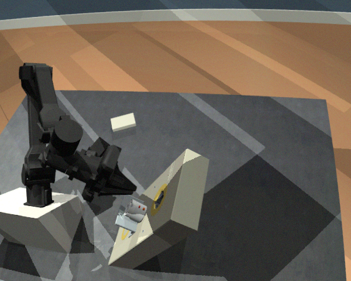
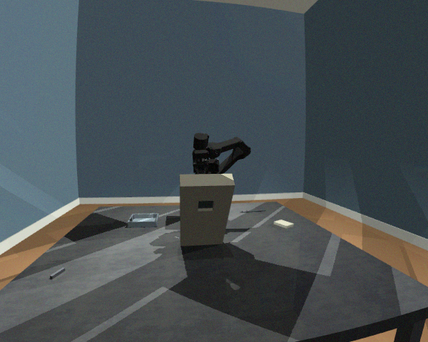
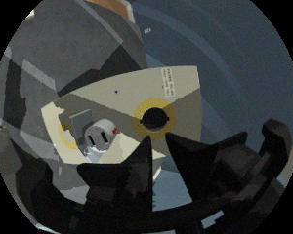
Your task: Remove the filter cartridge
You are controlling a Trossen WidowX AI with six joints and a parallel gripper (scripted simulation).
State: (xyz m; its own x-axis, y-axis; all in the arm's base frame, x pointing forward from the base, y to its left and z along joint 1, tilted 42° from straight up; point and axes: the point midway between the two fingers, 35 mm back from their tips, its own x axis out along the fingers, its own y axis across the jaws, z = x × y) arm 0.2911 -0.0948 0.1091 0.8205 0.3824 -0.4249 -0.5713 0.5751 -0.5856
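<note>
My gripper tip is now 90 mm above the filter cartridge and 20 mm past it. From my gripper tip the other things lie so: cream service panel: 110 mm below, 20 mm ahead; cream block: 460 mm to the left, 270 mm below, 240 mm behind; tray: 380 mm behind, 290 mm to the right, 260 mm below.
</note>
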